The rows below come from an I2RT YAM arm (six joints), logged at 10 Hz.
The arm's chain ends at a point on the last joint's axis. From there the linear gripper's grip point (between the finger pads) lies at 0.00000 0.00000 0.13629 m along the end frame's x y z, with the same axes.
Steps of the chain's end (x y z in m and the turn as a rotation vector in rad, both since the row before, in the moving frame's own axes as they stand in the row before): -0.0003, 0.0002, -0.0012, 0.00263, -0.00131, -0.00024; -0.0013, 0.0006, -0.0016, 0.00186, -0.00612, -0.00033; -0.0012, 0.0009, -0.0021, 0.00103, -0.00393, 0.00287; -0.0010, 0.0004, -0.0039, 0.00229, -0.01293, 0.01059; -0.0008, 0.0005, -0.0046, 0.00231, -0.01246, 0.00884; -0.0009, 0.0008, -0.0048, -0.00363, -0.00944, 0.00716; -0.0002, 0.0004, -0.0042, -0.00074, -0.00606, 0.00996; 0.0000, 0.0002, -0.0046, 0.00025, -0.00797, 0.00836
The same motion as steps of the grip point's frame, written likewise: -0.0005, -0.0002, -0.0012, 0.00263, -0.00131, -0.00024; -0.0021, 0.0003, -0.0016, 0.00186, -0.00612, -0.00033; -0.0017, 0.0008, -0.0021, 0.00103, -0.00393, 0.00287; -0.0028, 0.0001, -0.0039, 0.00229, -0.01293, 0.01059; -0.0025, 0.0002, -0.0046, 0.00231, -0.01246, 0.00884; -0.0022, 0.0013, -0.0048, -0.00363, -0.00944, 0.00716; -0.0010, 0.0005, -0.0042, -0.00074, -0.00606, 0.00996; -0.0011, 0.0002, -0.0046, 0.00025, -0.00797, 0.00836
